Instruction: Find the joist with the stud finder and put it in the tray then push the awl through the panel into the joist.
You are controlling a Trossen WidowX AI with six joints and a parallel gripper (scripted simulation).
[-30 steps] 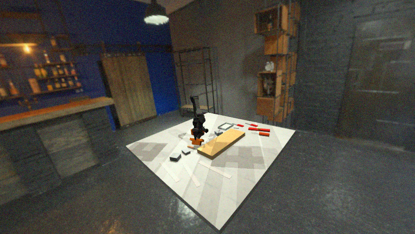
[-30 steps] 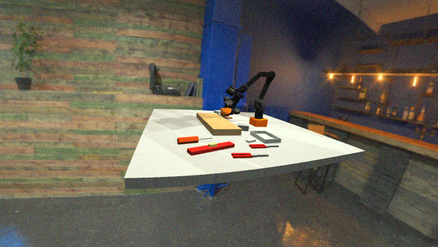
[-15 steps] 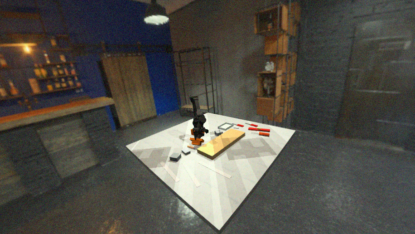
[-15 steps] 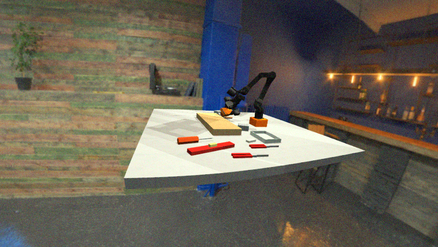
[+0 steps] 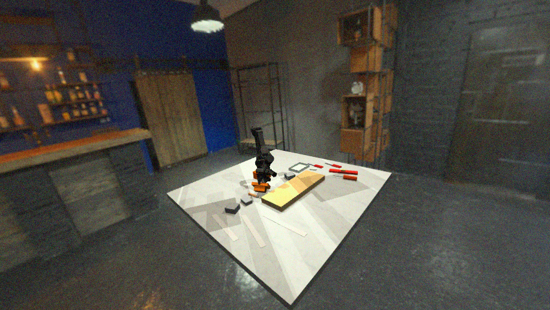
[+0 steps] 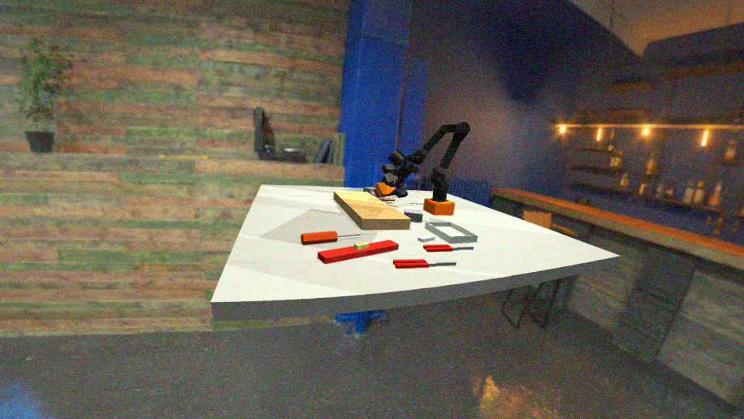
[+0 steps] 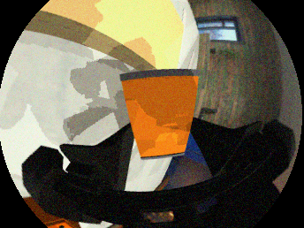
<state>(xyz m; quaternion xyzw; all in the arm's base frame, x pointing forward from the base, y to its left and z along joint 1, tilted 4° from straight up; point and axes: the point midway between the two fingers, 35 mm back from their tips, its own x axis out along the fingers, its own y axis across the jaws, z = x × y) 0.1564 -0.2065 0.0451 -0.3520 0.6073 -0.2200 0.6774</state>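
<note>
Now: the awl 20 mm behind my gripper tip, 40 mm to the right of it and 60 mm below it. The rest, counted from my gripper tip: grey tray: 50 mm ahead, 520 mm to the left, 60 mm below; then orange stud finder: 20 mm ahead, 10 mm to the right, 20 mm below; then red level: 440 mm ahead, 570 mm to the left, 50 mm below.
</note>
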